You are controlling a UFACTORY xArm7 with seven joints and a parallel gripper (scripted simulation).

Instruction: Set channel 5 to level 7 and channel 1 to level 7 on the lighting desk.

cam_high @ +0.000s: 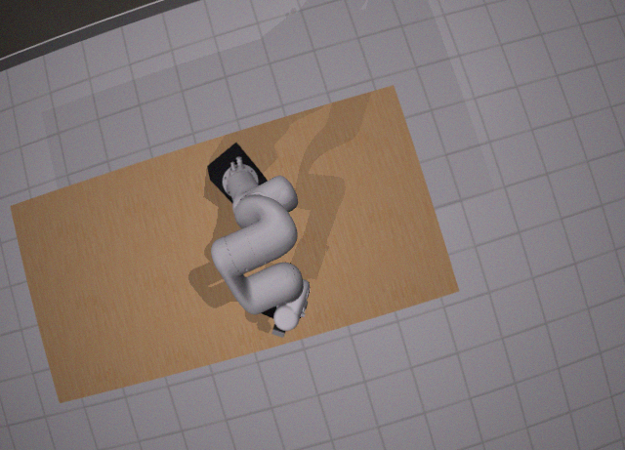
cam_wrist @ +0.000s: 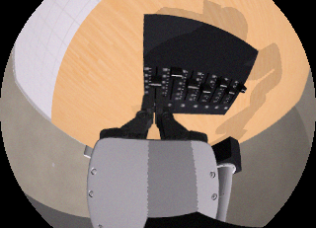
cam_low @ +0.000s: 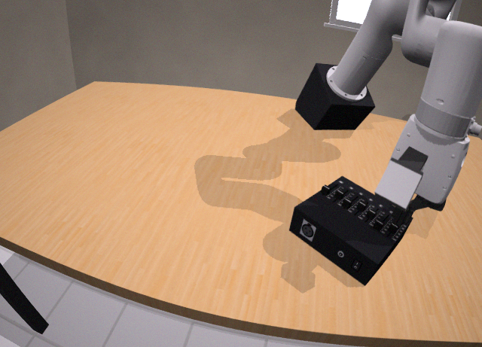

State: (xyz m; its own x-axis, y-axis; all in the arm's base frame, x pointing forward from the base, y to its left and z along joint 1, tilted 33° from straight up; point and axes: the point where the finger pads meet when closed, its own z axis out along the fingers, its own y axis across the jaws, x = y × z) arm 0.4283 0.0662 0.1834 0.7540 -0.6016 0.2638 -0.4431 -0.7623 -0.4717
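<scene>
The fader is 2 cm ahead of my hand, 1 cm to the right of it and 1 cm below it.
</scene>
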